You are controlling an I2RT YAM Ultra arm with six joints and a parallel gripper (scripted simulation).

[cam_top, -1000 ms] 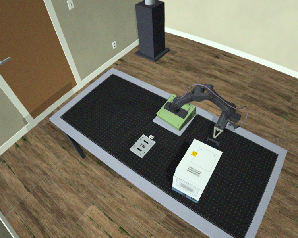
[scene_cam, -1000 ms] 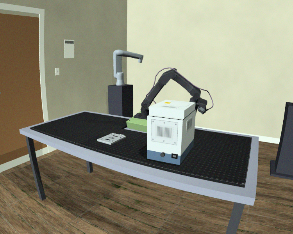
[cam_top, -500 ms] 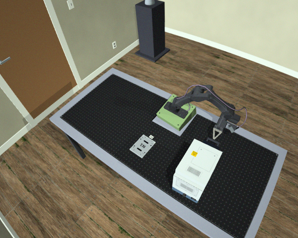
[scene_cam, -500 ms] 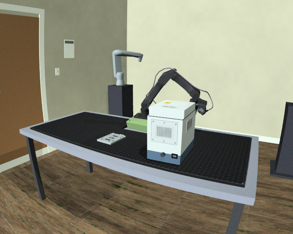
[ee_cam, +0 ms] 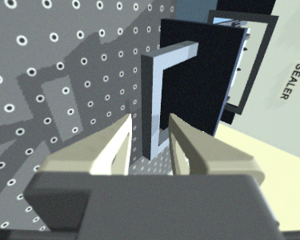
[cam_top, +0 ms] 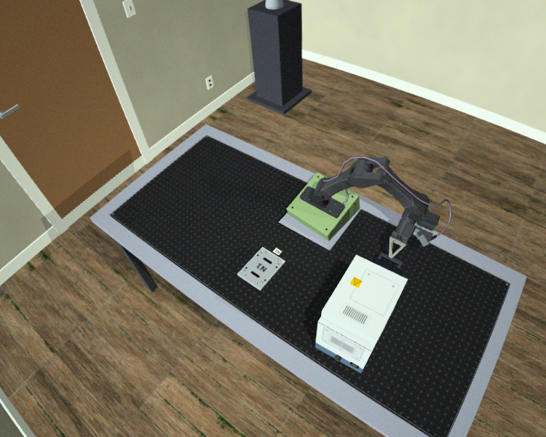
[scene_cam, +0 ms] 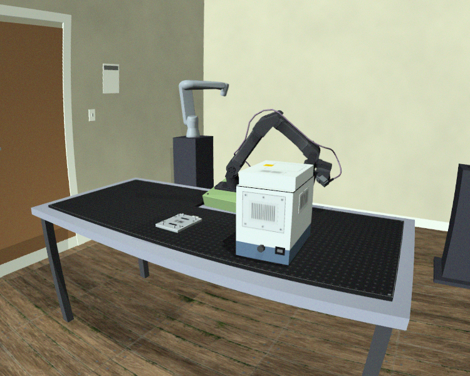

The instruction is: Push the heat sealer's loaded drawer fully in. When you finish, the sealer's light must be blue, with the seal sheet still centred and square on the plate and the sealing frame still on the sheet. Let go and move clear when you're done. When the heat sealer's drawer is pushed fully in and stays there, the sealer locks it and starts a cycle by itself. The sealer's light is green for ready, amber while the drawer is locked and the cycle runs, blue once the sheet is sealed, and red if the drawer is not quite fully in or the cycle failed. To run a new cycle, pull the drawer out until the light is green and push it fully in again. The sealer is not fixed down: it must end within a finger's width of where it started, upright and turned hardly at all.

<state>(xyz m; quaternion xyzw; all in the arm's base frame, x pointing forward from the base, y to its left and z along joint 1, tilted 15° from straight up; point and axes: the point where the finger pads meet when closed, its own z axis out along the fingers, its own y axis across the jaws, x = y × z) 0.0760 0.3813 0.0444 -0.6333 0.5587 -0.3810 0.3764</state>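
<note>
Now: hand 12 cm short of the sealer drawer, 2 cm to the right of it and 2 cm above it.
</note>
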